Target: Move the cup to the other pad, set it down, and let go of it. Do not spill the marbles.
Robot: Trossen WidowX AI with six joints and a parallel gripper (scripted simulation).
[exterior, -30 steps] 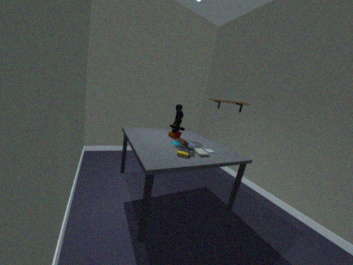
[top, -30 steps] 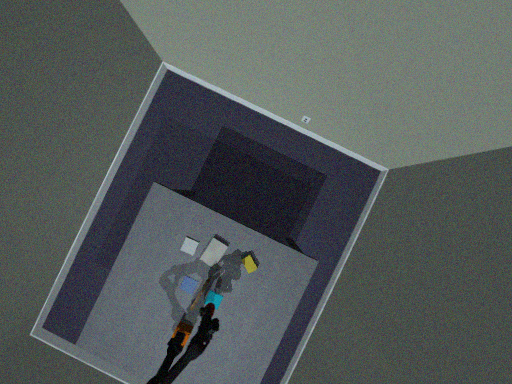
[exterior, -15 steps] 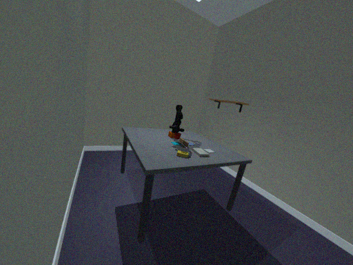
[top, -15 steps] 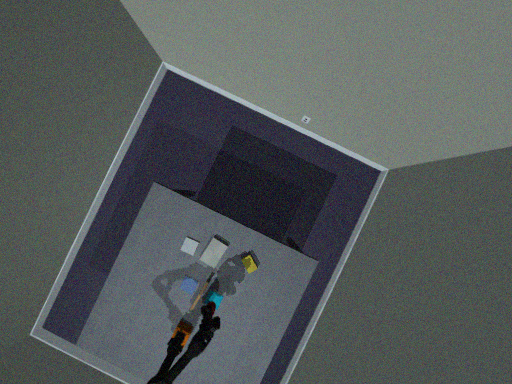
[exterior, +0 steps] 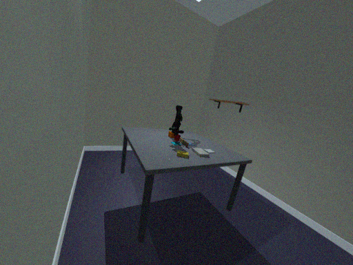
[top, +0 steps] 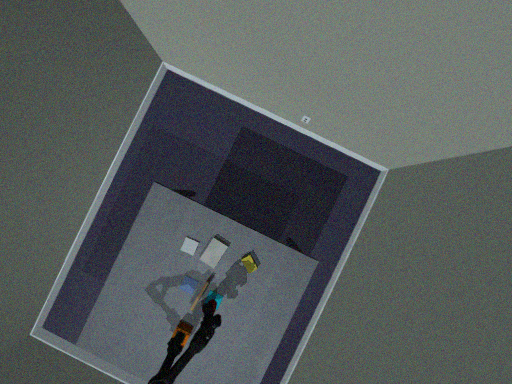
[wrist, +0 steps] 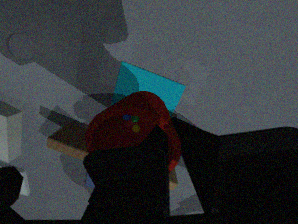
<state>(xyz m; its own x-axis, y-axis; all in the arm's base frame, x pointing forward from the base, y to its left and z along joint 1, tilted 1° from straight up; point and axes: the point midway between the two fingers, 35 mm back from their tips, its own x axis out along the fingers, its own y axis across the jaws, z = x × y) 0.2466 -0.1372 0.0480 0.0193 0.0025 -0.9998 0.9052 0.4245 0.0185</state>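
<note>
Right now the cyan pad is 80 mm below my gripper tip, 30 mm ahead of it and 10 mm to the left of it. The rest, counted from my gripper tip: cup (30 mm ahead, 10 mm to the left); then pale blue pad (220 mm to the left, 80 mm below, 60 mm ahead); then wooden board (120 mm to the left, 60 mm below, 40 mm ahead).
</note>
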